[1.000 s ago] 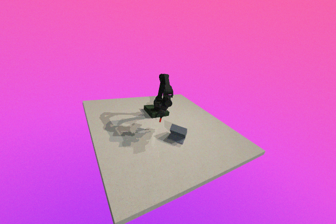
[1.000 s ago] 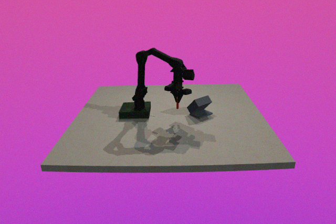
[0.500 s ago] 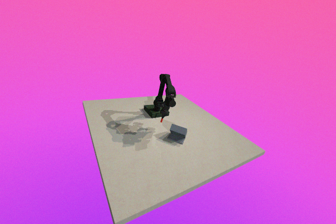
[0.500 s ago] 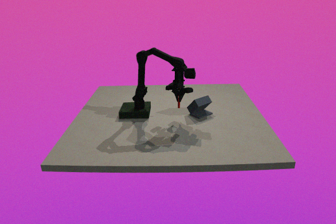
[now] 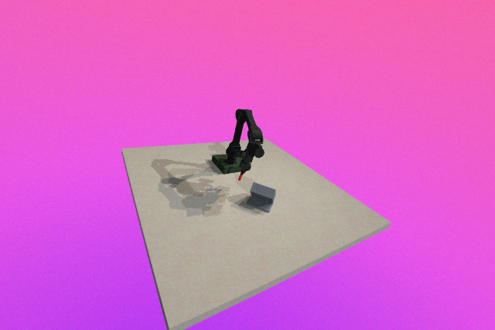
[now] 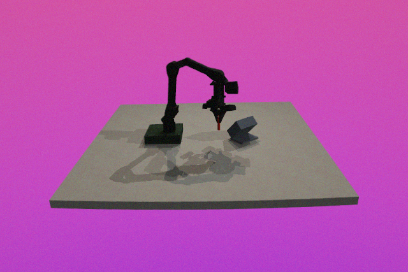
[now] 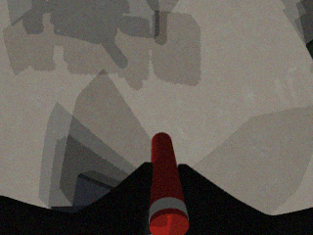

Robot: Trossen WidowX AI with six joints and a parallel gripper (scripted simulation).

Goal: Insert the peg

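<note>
Right now my gripper tip is 140 mm short of the sloped panel, 70 mm to the right of it and 60 mm above it. Also, from my gripper tip: red peg (20 mm above).
</note>
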